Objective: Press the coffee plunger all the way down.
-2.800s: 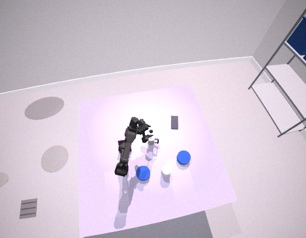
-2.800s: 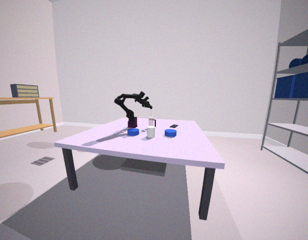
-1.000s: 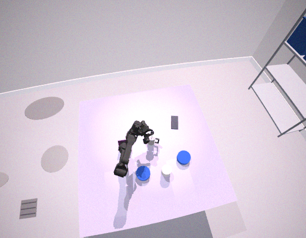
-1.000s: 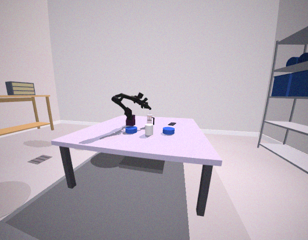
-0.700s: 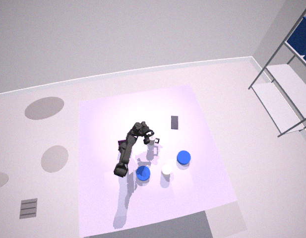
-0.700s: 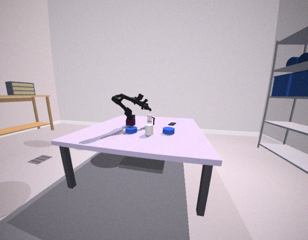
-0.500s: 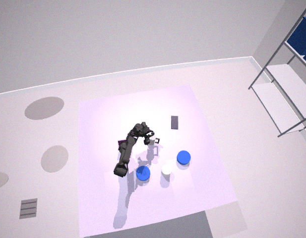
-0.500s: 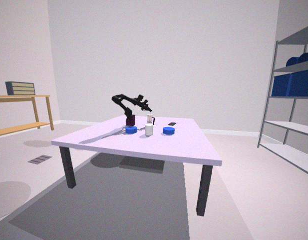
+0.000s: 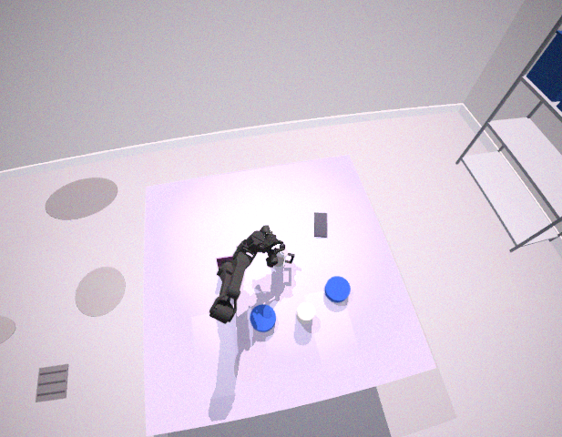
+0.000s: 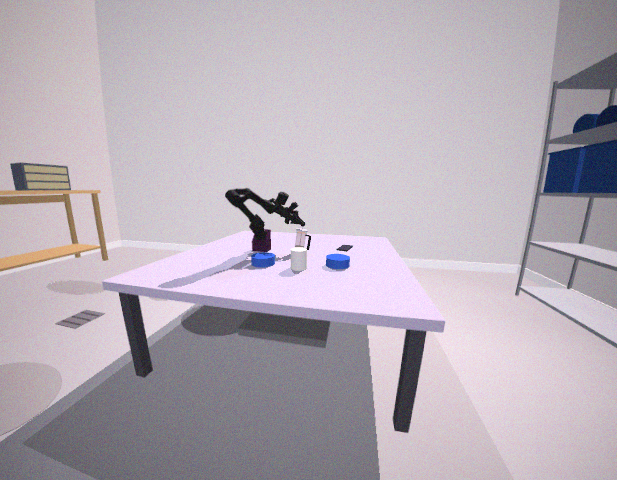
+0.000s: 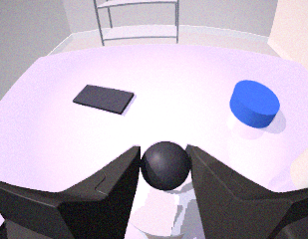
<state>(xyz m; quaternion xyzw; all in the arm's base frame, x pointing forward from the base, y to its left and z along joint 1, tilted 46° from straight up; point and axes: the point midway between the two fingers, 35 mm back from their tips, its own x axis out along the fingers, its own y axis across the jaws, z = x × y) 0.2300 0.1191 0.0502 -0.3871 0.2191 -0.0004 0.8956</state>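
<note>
Now: the coffee press 90 mm below my gripper tip and 10 mm to the right of it. The rest, counted from my gripper tip: white mug (290 mm to the right, 130 mm below, 80 mm ahead); dark flat slab (220 mm ahead, 190 mm to the left, 170 mm below).
</note>
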